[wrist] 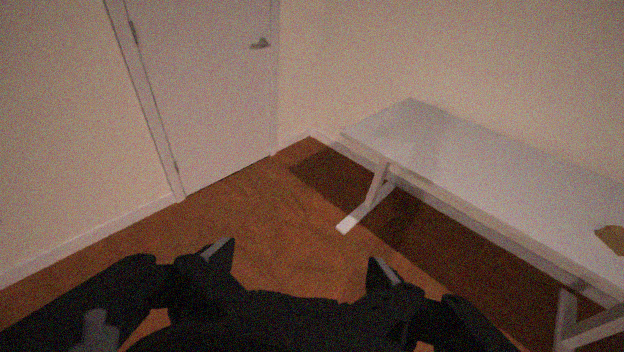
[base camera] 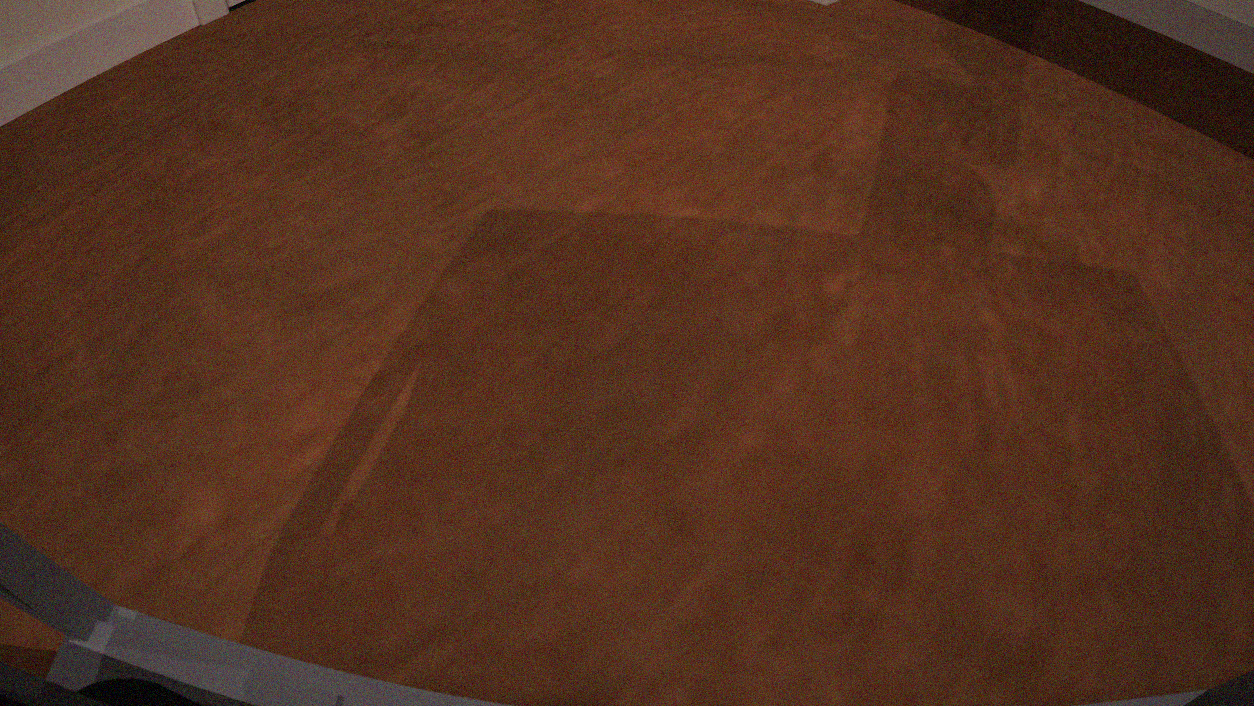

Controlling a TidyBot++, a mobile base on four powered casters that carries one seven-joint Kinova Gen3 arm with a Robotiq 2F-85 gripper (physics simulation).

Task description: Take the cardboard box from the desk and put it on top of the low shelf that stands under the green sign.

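Frame: origin at the arm's base, x ahead, y left, z up, level; metres.
Seen in the pictures: gripper, fingertip midpoint: (wrist: 300, 262).
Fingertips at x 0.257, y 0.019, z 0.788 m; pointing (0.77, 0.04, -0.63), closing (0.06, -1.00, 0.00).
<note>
A point is followed by its place in that frame.
My gripper (wrist: 300, 262) @(x 0.257, y 0.019, z 0.788 m) is open and empty, with its two dark fingers spread apart at the bottom of the wrist view. The desk (wrist: 450, 150) @(x 1.250, y -0.592, z 0.323 m), long and white-topped, stands along the wall at the right, beyond and to the right of my gripper. A tan-brown piece (wrist: 612, 239) @(x 0.797, y -1.004, z 0.351 m) lies on the desk top, cut off by the right edge of the wrist view; it may be a corner of the cardboard box, but too little shows to tell. The low shelf and the green sign show in neither view.
A white door (wrist: 215, 90) @(x 1.531, y 0.719, z 0.296 m) with a handle is left of the room corner. Desk legs (wrist: 566, 317) reach down to the brown floor (base camera: 614, 438) @(x 0.344, y 0.036, z -0.397 m) (wrist: 280, 215) @(x 1.249, y 0.233, z -0.397 m). One light foot (wrist: 347, 224) sticks out from under the desk. The base's grey edge (base camera: 201, 659) crosses the bottom of the base view.
</note>
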